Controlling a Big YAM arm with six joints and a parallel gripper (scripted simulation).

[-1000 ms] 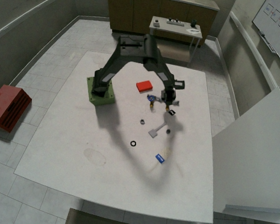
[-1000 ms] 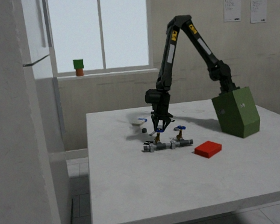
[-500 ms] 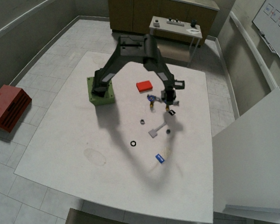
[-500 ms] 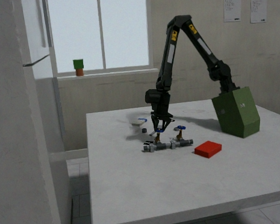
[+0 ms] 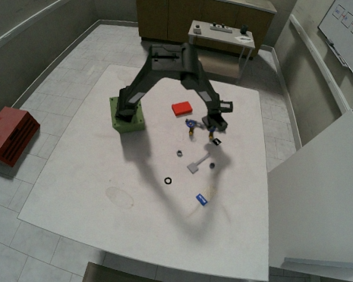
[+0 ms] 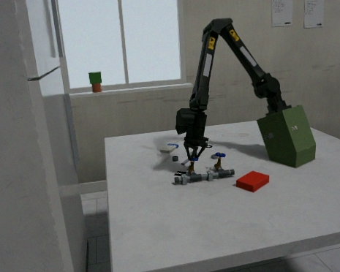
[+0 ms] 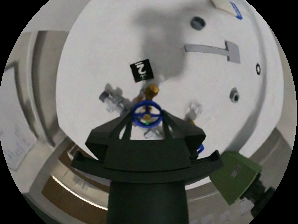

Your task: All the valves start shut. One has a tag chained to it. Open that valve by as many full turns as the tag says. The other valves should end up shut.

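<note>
Right now my hand is 5 cm short of the small black tag, 3 cm to the left of it and 8 cm above it. Round my hand: grey paddle-shaped tool (5 cm behind, 20 cm to the right, 8 cm below); red block (20 cm behind, 17 cm to the left, 7 cm below); blue card (2 cm ahead, 37 cm to the right, 8 cm below).
</note>
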